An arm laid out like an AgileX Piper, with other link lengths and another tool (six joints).
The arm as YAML. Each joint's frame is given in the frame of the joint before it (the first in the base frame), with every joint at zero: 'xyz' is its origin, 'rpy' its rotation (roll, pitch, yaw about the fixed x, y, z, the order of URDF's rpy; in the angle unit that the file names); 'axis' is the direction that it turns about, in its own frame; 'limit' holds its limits. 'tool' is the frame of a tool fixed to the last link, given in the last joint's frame.
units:
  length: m
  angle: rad
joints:
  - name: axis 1
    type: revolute
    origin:
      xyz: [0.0, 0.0, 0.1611]
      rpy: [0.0, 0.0, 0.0]
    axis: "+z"
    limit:
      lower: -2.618
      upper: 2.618
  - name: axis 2
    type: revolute
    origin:
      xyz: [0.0, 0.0, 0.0]
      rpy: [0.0, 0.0, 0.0]
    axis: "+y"
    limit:
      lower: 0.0
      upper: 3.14
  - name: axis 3
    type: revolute
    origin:
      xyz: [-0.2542, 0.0, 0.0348]
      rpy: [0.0, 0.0, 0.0]
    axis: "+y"
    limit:
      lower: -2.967
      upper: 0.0
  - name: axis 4
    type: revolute
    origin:
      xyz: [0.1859, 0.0, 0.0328]
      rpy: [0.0, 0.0, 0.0]
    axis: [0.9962, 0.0, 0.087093]
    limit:
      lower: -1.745
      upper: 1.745
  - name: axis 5
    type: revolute
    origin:
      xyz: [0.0, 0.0, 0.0]
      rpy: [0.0, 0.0, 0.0]
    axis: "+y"
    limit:
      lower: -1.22
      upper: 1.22
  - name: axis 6
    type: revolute
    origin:
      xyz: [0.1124, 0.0, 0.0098]
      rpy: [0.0, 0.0, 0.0]
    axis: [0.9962, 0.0, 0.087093]
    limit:
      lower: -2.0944
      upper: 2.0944
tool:
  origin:
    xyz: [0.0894, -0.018, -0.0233]
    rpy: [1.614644, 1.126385, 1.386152]
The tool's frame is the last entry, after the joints.
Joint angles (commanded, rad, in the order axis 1, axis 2, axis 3, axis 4, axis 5, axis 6), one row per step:
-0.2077 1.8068 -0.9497 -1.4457 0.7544 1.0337
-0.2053 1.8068 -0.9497 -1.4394 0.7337 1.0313
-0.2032 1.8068 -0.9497 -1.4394 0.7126 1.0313
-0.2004 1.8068 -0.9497 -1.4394 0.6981 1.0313
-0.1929 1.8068 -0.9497 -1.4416 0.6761 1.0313
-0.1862 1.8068 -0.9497 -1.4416 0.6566 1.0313
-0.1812 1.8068 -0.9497 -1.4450 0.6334 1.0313
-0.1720 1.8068 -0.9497 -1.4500 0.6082 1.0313
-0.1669 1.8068 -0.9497 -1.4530 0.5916 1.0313
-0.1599 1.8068 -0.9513 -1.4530 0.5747 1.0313
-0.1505 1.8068 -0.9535 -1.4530 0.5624 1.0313
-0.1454 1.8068 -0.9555 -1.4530 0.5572 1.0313
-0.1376 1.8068 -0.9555 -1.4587 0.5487 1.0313
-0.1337 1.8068 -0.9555 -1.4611 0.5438 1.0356
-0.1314 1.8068 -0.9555 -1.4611 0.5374 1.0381
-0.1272 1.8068 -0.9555 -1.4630 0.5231 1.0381
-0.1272 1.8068 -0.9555 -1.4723 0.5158 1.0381
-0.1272 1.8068 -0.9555 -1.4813 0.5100 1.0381
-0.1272 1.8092 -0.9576 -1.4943 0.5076 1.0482
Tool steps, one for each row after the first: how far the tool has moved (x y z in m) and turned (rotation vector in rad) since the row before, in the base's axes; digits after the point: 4 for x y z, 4 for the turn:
0.0030 0.0030 -0.0027 0.0171 -0.0046 0.0141
0.0035 0.0027 -0.0020 0.0137 -0.0057 0.0171
0.0027 0.0023 -0.0014 0.0094 -0.0039 0.0131
0.0049 0.0043 -0.0018 0.0128 -0.0055 0.0247
0.0041 0.0041 -0.0018 0.0127 -0.0050 0.0206
0.0045 0.0039 -0.0017 0.0128 -0.0054 0.0239
0.0057 0.0055 -0.0017 0.0131 -0.0055 0.0306
0.0035 0.0034 -0.0011 0.0089 -0.0035 0.0190
0.0039 0.0042 -0.0010 0.0109 -0.0054 0.0191
0.0038 0.0044 -0.0005 0.0078 -0.0049 0.0182
0.0021 0.0022 0.0001 0.0032 -0.0031 0.0088
0.0029 0.0033 -0.0001 0.0016 -0.0012 0.0178
0.0014 0.0019 -0.0003 0.0037 -0.0033 0.0064
0.0012 0.0017 -0.0006 0.0055 -0.0027 0.0053
0.0026 0.0032 -0.0009 0.0082 -0.0026 0.0158
0.0016 0.0007 0.0003 -0.0018 -0.0005 0.0117
0.0014 0.0005 0.0004 -0.0026 -0.0002 0.0104
0.0017 0.0000 0.0004 -0.0022 -0.0046 0.0043

